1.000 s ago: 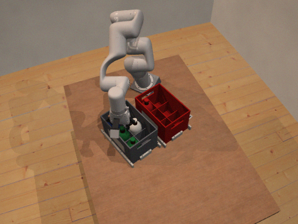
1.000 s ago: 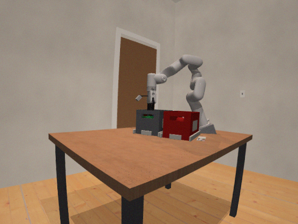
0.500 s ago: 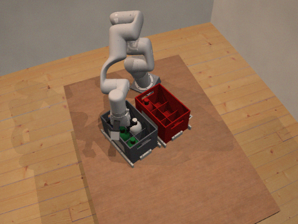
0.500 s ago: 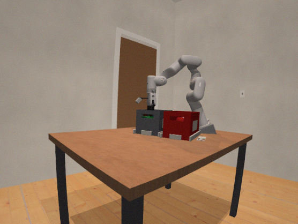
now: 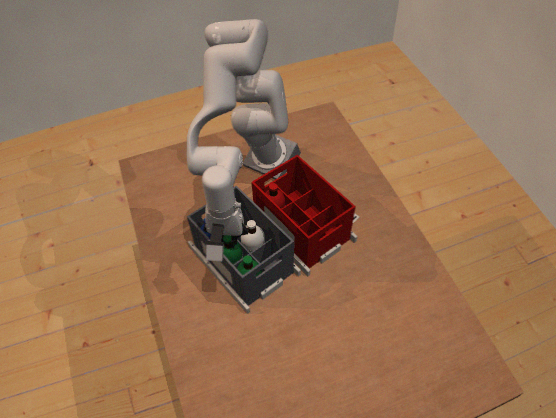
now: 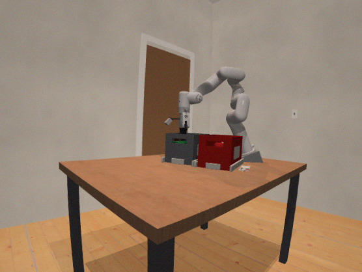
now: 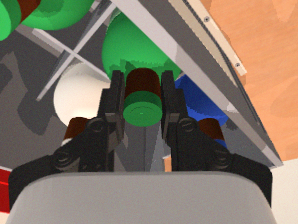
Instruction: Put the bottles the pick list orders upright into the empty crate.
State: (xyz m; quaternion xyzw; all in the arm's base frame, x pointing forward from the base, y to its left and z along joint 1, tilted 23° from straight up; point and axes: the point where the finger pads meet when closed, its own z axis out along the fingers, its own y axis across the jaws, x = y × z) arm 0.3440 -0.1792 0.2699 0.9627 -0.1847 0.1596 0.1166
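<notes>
My gripper is now 70 mm above the green bottle. From my hand the other things lie so: white bottle (80 mm to the left, 70 mm below, 30 mm behind); then blue bottle (80 mm behind, 70 mm below, 40 mm to the right); then grey crate (70 mm below, 40 mm to the left, 20 mm behind).
</notes>
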